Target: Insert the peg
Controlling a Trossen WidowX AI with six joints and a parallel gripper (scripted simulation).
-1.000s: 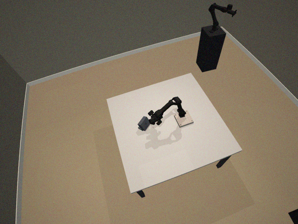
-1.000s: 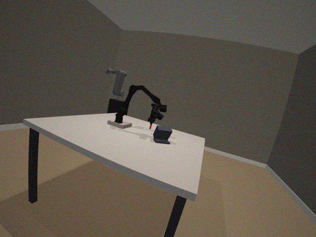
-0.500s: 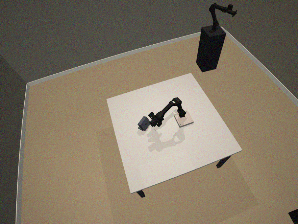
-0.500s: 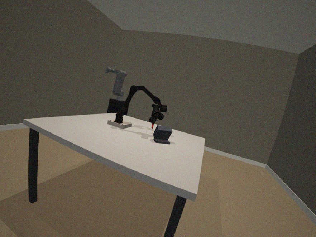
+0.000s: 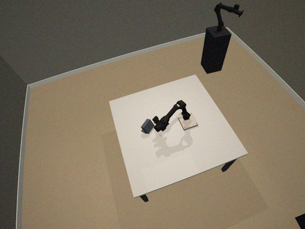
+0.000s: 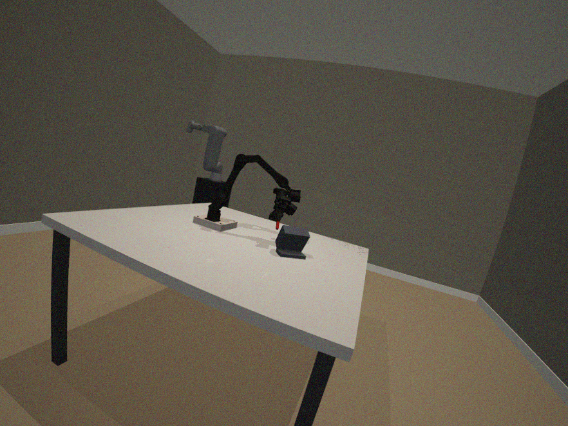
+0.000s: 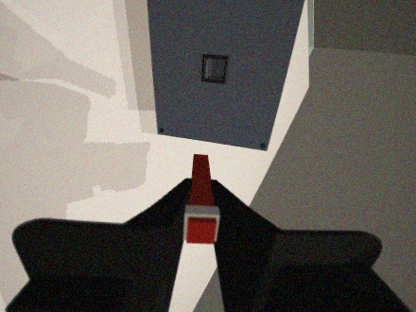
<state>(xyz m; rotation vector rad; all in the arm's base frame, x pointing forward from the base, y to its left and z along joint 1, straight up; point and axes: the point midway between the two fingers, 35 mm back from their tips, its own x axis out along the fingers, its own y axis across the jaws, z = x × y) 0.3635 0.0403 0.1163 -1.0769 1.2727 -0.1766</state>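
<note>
Now: the sloped panel 10 cm ahead of my gripper tip, 5 cm below it and 2 cm to the right of it. Also, from my gripper tip: red square-sided peg 1 cm to the left, 1 cm behind, 1 cm above.
</note>
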